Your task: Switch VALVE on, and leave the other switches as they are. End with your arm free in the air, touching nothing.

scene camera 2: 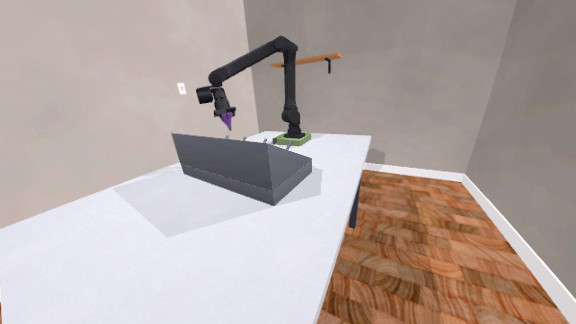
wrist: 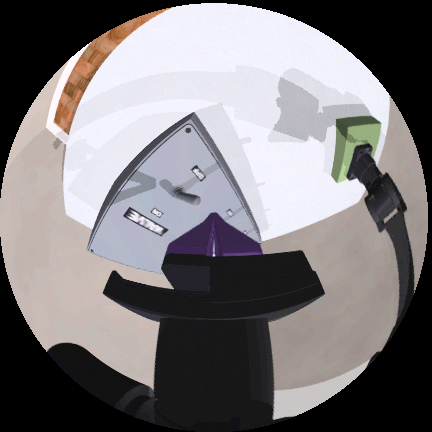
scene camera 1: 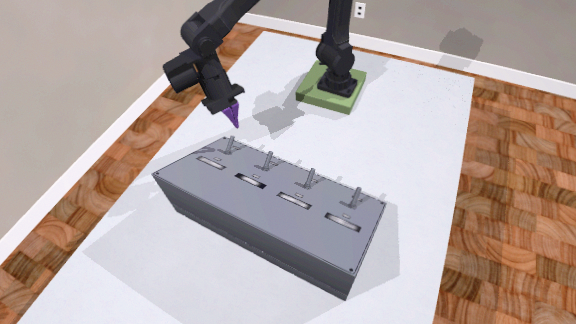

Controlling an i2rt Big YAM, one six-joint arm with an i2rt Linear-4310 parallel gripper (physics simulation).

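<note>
The grey switch box carries a row of levers. The VALVE label is readable in the wrist view, at the box's left end in scene camera 1. Its lever stands between an ON label and an OFF label. It leans like the other levers, seemingly to the OFF side. My gripper is shut and empty. Its purple tips hang above and apart from the VALVE lever, towards the box's back edge.
Three more levers stand to the right along the same row. The arm's green base block is behind the box on the white table. A wooden shelf hangs on the wall.
</note>
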